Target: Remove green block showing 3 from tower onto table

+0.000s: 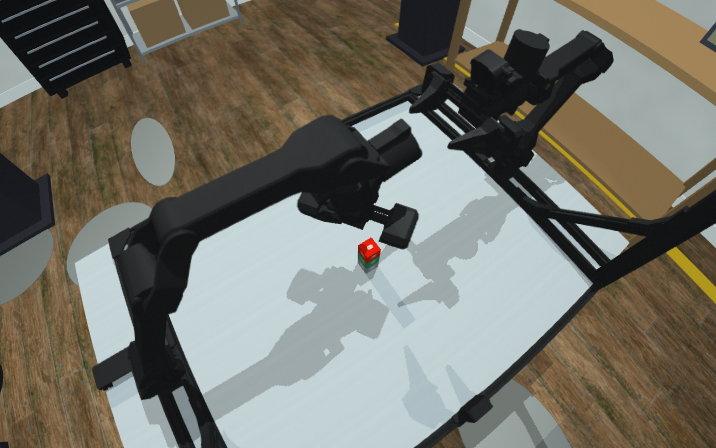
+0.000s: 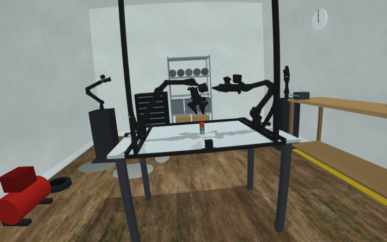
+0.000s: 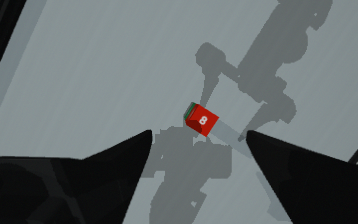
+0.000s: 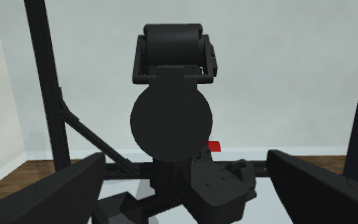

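The red block showing 8 lies 1 cm behind my left hand, 1 cm to the right of it and 11 cm below it. The rest, counted from my left hand: green block showing 3 (1 cm behind, 1 cm to the right, 14 cm below).
Right now my right hand is 10 mm past the green block showing 3, 130 mm to the right of it and 300 mm above it. From my right hand the other things lie so: red block showing 8: 10 mm behind, 130 mm to the left, 270 mm below.
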